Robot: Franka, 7 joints.
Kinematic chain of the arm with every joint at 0, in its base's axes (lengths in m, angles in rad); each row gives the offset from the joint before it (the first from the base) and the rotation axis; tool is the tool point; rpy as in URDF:
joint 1: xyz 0 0 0.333 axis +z
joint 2: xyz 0 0 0 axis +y
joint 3: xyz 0 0 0.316 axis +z
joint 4: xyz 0.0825 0 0 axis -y
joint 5: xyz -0.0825 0 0.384 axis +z
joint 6: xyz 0 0 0 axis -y
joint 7: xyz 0.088 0 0 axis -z
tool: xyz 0 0 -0.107 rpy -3.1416 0 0
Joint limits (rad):
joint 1: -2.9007..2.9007
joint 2: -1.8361..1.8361
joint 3: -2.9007..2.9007
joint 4: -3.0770..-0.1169
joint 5: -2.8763..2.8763
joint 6: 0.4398..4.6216
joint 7: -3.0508..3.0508
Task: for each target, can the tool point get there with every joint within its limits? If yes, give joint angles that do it. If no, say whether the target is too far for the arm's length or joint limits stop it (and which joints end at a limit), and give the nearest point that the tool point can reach.
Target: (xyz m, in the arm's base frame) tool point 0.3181 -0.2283 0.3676
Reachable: yes | joints -0.3343 -0.4300 -0.3135 -2.7052 0.5601 2.4021 1.8009
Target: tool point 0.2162 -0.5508 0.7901
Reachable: yes | joints -0.5820 0.4628 -0.7491 -0.7983 2.2909 3.5864 0.3741
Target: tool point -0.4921 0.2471 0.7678
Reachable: yes | joints 1.3695 0.6602 1.6995 -1.3778 -2.1785 3.2792 -1.7103
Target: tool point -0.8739 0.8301 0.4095
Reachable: no: too far | nearest point -0.6208 0.5896 0.3873 | short by 0.350 m
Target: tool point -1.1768 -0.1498 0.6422
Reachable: no: too far | nearest point -0.8235 -0.1048 0.5494 | short by 0.368 m
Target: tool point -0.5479 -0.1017 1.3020
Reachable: no: too far | nearest point -0.4205 -0.0781 1.0767 | short by 0.260 m
